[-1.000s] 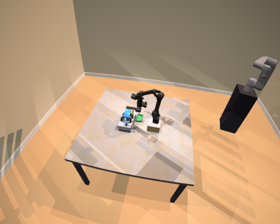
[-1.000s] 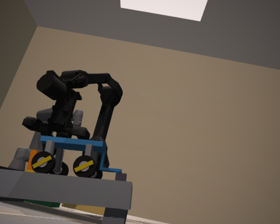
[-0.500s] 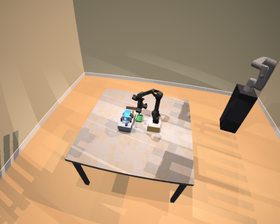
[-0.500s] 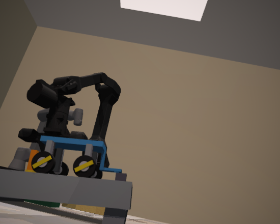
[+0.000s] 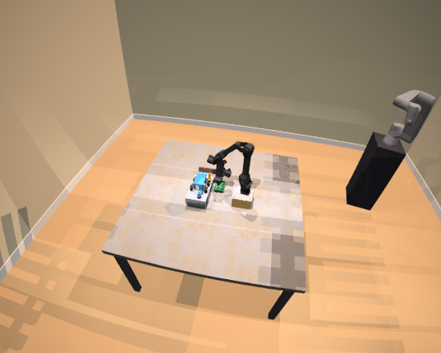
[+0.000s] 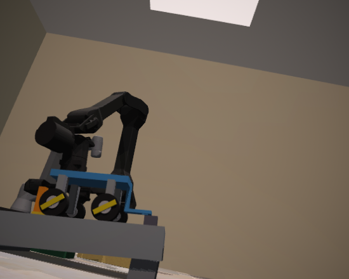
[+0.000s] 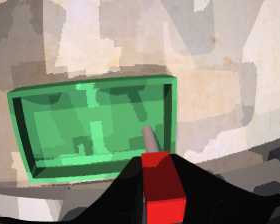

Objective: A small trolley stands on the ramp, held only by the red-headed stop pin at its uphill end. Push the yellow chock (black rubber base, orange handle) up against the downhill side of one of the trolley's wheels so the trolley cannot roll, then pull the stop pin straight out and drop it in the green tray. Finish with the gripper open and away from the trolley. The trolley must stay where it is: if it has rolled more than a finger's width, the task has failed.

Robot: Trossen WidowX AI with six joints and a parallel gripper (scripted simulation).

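Right now my gripper tip is 30 mm to the left of the green tray and 70 mm above it. Also, from my gripper tip: blue trolley: 110 mm ahead, 100 mm to the left, 50 mm above; then grey ramp: 110 mm ahead, 100 mm to the left, 10 mm below; then stop pin: right at my gripper tip.
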